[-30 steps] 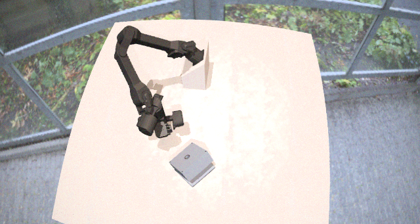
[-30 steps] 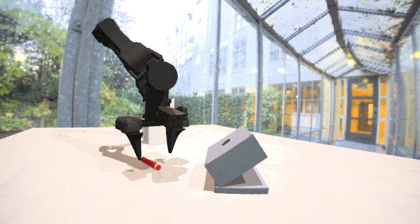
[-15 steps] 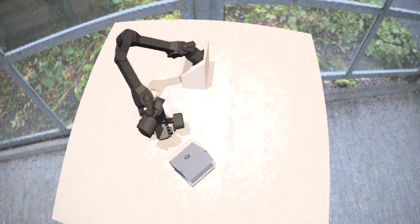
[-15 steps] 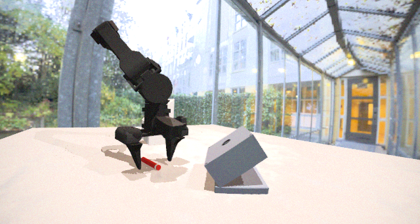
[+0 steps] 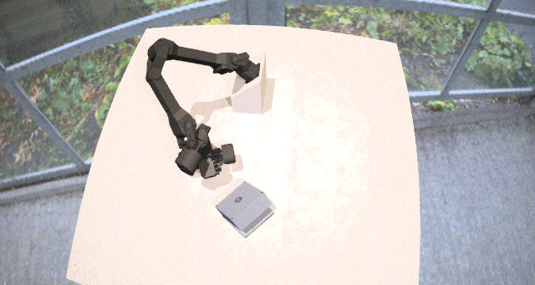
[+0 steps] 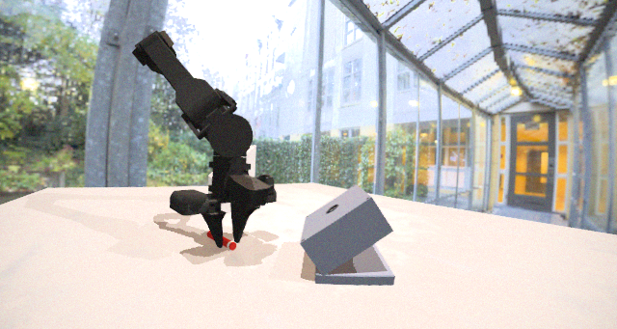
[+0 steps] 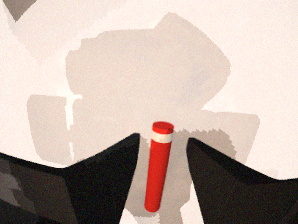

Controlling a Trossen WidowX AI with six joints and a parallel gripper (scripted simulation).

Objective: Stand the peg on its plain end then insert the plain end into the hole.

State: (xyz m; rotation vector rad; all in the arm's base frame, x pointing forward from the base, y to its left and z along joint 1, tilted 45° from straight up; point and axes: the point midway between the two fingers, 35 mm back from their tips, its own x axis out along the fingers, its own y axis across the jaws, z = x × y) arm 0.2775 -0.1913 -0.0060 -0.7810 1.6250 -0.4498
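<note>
Right now my gripper tip is 10 mm past the red peg. Also, from my gripper tip: flat grey base plate: 160 mm ahead, 140 mm to the left; grey sloped panel: 150 mm ahead, 130 mm to the left, 60 mm above.
</note>
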